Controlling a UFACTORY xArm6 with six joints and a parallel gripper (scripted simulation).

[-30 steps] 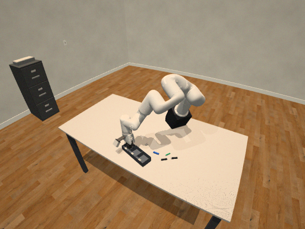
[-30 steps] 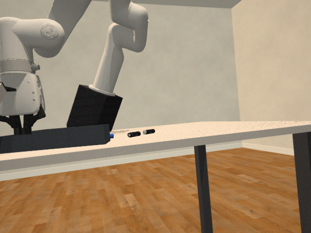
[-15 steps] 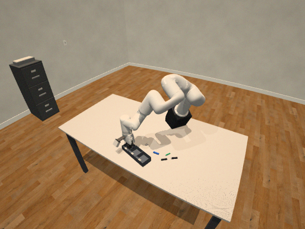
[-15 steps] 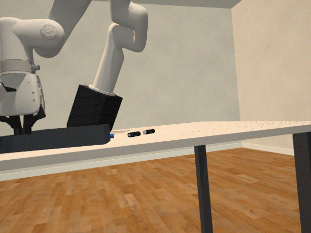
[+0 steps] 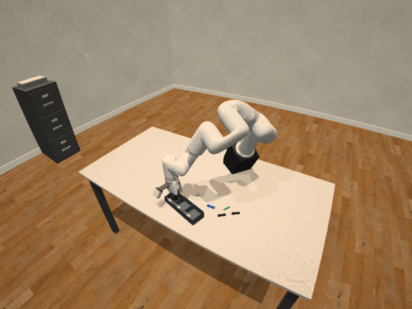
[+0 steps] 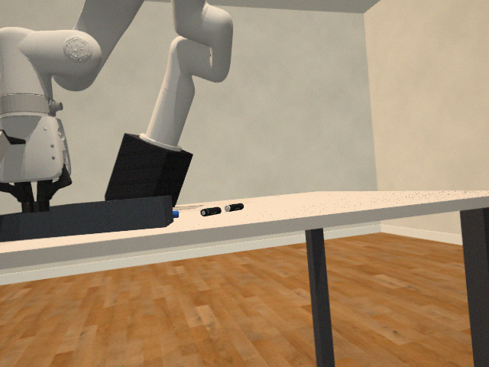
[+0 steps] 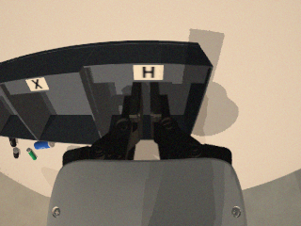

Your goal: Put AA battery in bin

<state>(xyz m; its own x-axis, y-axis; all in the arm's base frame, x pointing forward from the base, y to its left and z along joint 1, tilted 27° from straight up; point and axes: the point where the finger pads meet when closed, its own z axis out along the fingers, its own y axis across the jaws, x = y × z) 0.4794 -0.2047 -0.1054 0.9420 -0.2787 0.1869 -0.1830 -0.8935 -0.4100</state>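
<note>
Now: the dark bin row 80 mm to the left of my hand, 20 mm ahead of it and 10 mm below it. Also, from my hand: blue battery (200 mm to the left, 70 mm behind, 30 mm below); green cell (290 mm to the left, 110 mm behind, 30 mm below); white piece (110 mm behind, 90 mm to the left, 30 mm below).
</note>
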